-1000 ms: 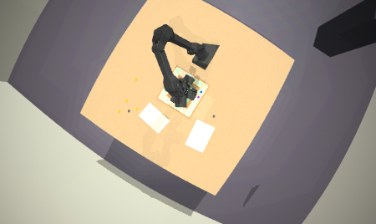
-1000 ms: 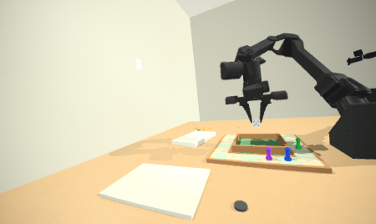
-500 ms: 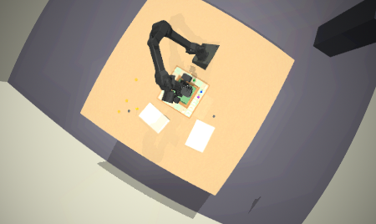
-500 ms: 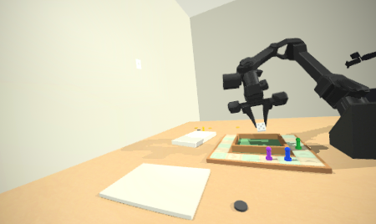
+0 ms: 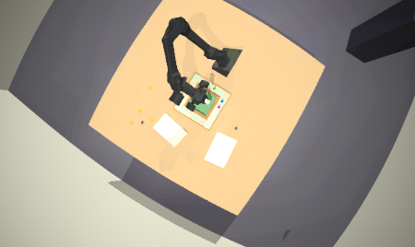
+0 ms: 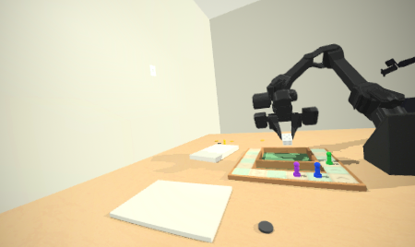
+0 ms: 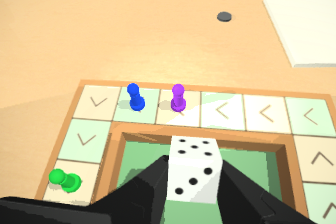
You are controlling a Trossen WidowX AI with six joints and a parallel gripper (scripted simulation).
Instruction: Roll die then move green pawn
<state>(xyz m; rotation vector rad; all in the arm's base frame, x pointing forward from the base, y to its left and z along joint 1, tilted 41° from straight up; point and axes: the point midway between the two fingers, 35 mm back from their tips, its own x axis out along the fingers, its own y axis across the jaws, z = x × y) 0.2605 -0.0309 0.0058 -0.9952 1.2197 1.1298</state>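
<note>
The green pawn is 100 mm behind my gripper tip, 60 mm below it and 10 mm to the left of it. Round my gripper tip: green tray 80 mm below, 30 mm to the right; purple pawn 80 mm to the left, 60 mm below; white die right at my gripper tip.
</note>
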